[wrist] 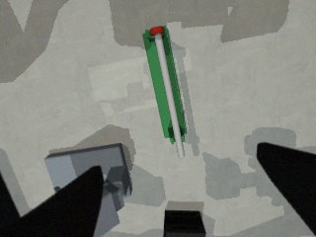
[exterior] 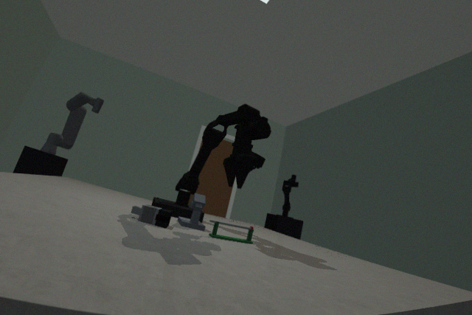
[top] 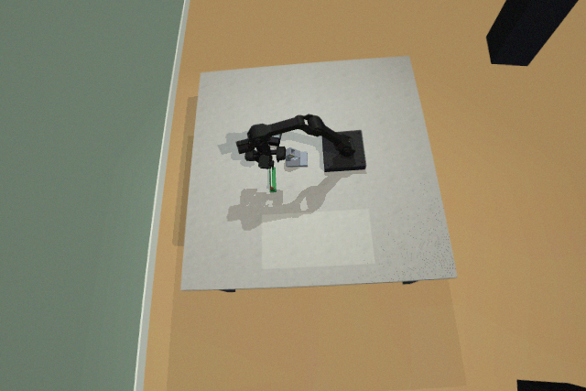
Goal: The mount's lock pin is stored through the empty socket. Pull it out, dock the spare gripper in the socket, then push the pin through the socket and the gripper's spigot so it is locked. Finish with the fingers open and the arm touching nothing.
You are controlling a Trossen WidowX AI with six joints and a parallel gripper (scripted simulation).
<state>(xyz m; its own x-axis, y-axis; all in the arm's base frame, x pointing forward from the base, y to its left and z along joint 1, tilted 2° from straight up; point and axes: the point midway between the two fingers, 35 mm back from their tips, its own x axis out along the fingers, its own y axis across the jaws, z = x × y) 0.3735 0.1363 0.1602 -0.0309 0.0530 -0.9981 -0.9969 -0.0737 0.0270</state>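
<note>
The spare gripper lies 230 mm to the right of my gripper tip, 140 mm below it and 20 mm ahead of it. Also, from my gripper tip: green rack (140 mm below, 30 mm to the left); grey mount socket (110 mm below, 100 mm behind, 90 mm to the right).
</note>
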